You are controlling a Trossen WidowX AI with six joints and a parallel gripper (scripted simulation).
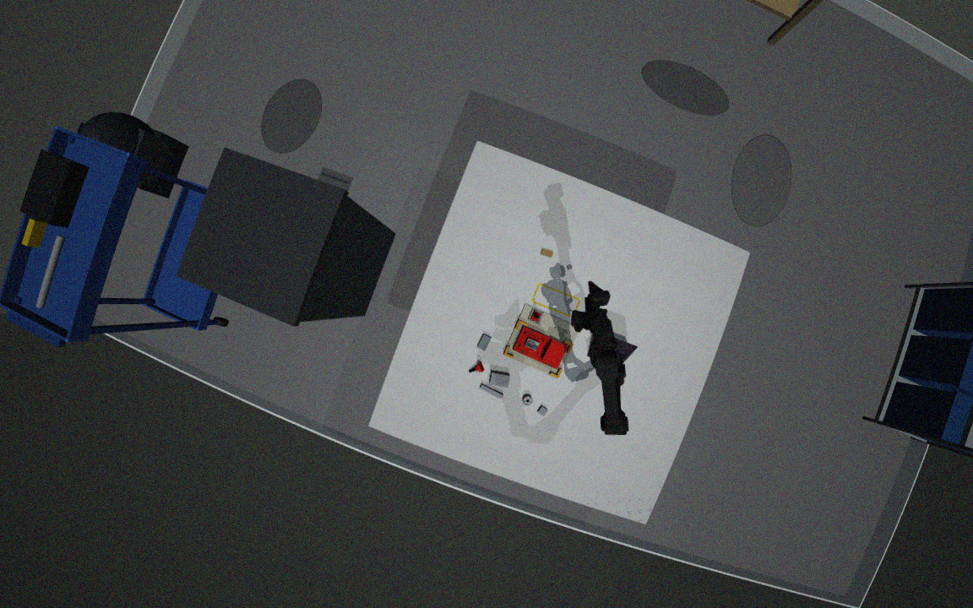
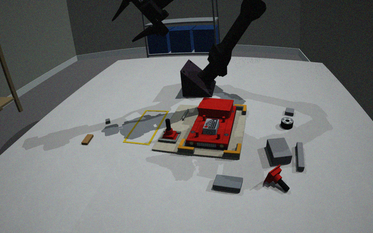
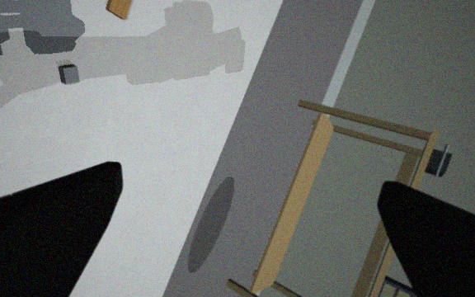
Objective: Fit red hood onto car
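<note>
Right now my gripper tip is 260 mm above the red hood, 250 mm to the right of it and 50 mm past it. The rest, counted from my gripper tip: grey engine block: 270 mm below, 260 mm to the left, 50 mm ahead; then grey bar: 500 mm to the left, 290 mm below, 120 mm ahead; then black wheel: 470 mm to the left, 290 mm below, 30 mm behind.
</note>
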